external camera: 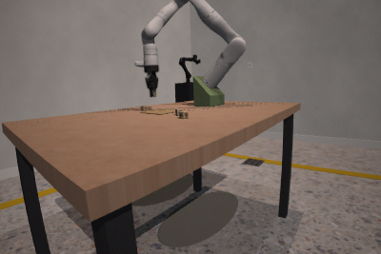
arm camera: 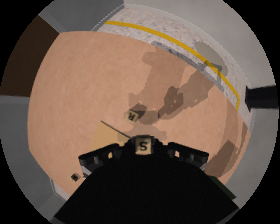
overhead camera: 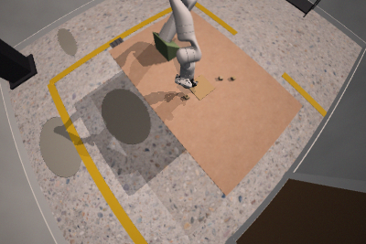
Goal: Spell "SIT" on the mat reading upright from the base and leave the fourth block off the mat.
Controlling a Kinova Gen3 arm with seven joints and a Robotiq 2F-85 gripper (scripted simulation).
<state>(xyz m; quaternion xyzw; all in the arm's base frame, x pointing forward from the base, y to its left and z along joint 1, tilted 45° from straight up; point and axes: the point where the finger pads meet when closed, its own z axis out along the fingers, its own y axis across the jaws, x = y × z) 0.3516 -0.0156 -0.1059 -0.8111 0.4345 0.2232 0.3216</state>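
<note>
Now: the tan mat 10 cm to the left of my hand, 8 cm below it and 4 cm ahead of it.
</note>
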